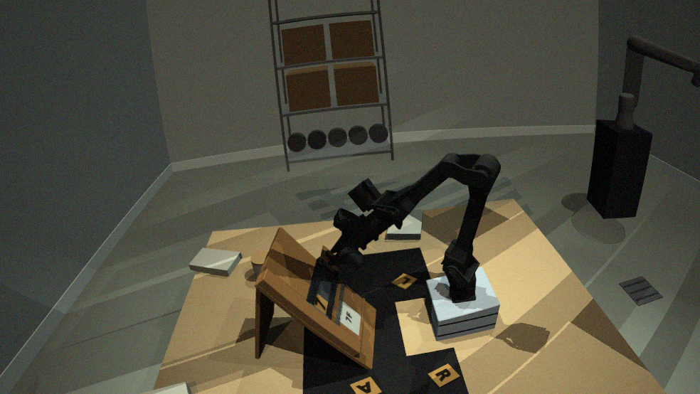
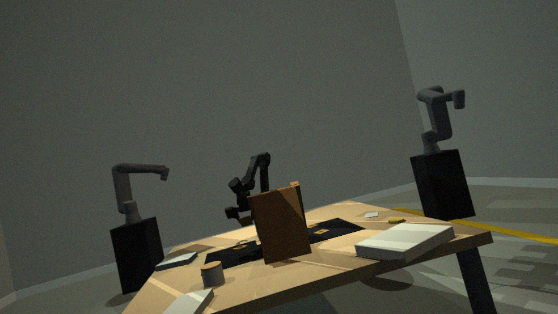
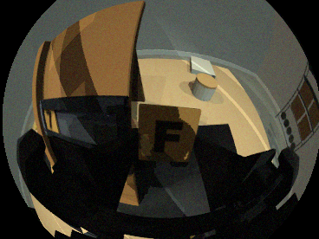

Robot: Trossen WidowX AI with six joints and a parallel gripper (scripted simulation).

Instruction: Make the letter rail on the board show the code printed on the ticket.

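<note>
Now: gripper tip 6 cm past the white ticket, 16 cm to the right of it and 8 cm above it. From my gripper tip the other things lie so: card 24 cm behind, 64 cm to the left, 16 cm below; then yellow disc 1 cm ahead, 69 cm to the left, 15 cm below.
</note>
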